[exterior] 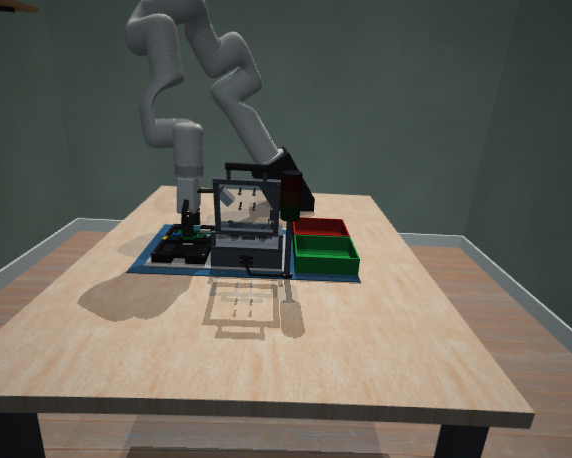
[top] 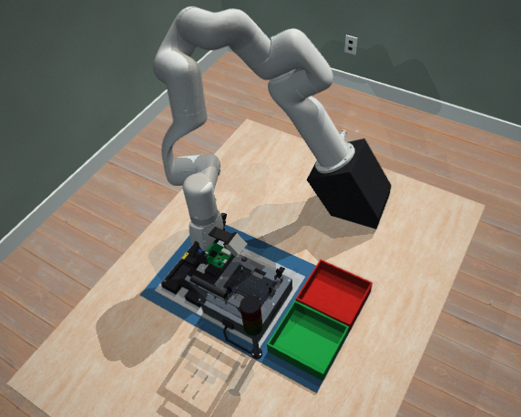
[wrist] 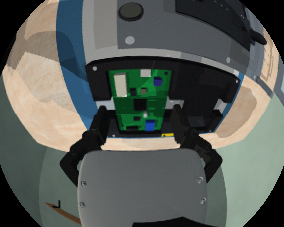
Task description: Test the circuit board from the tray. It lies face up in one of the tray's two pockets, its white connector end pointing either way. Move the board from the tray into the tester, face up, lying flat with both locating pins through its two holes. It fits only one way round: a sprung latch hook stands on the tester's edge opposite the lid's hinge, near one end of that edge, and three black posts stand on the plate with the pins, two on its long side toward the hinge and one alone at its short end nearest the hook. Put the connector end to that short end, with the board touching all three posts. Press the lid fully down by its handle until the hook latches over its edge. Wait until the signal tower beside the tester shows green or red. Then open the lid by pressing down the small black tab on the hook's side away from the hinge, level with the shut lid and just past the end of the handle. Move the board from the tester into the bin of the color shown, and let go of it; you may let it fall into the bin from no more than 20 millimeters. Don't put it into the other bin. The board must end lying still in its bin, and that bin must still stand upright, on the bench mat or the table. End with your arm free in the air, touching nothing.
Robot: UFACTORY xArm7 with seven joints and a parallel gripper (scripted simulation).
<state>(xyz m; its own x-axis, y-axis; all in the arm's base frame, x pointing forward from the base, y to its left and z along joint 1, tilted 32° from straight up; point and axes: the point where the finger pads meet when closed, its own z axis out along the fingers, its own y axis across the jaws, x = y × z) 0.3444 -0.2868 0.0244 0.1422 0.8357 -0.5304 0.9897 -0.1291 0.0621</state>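
My hand is 20 mm above the green circuit board. Round my hand: clear lid 210 mm ahead, 140 mm to the left, 140 mm above; tester plate 170 mm to the left, 90 mm ahead, 30 mm above; red bin 370 mm to the left, 30 mm below, 10 mm ahead.
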